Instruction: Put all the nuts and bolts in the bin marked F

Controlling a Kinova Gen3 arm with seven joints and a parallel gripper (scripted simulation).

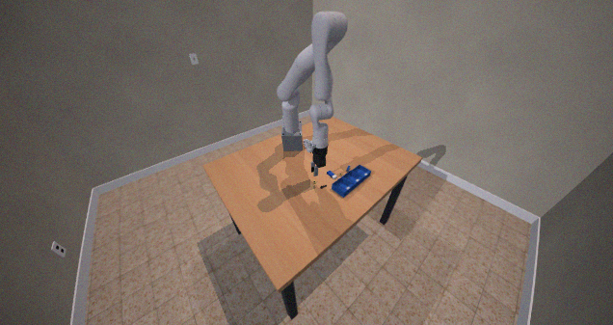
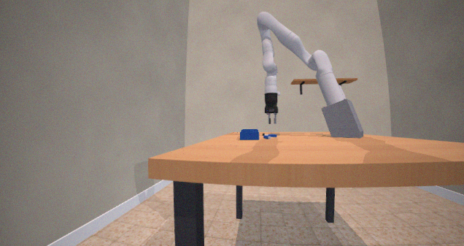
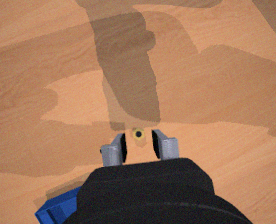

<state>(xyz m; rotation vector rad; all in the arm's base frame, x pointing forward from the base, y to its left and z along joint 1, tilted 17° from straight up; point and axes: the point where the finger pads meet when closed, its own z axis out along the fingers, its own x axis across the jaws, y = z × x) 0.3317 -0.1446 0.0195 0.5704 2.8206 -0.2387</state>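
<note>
The black bolt is 6 cm ahead of my hand, 1 cm to the left of it and 8 cm below it. Round my hand: blue two-compartment bin (15 cm ahead, 15 cm to the left, 7 cm below).
</note>
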